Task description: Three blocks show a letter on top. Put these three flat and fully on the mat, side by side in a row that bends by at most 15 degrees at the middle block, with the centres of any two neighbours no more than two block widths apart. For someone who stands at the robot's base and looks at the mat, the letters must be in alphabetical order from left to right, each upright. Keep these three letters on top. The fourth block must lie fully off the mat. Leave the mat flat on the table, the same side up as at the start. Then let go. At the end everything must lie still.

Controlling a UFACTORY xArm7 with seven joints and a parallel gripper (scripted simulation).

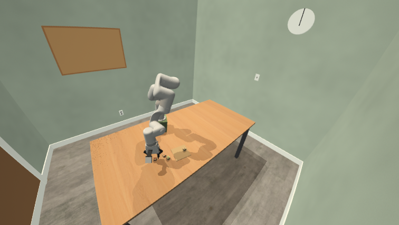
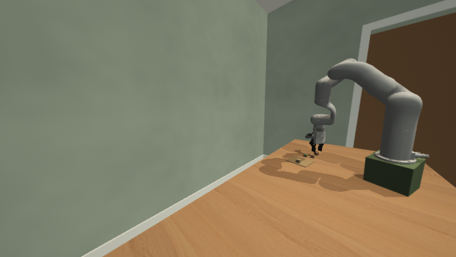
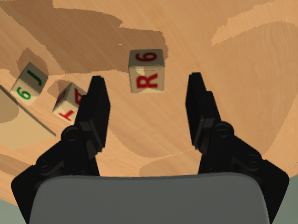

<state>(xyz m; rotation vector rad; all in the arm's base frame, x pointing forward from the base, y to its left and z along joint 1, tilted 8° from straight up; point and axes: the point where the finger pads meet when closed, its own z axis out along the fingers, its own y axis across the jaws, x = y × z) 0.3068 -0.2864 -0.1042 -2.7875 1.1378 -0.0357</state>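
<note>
Right now my hand is 10 cm short of the tan mat, 20 cm to the right of it and 5 cm above it. Round my hand: green-topped block (7 cm ahead, 8 cm to the left, 4 cm below).
</note>
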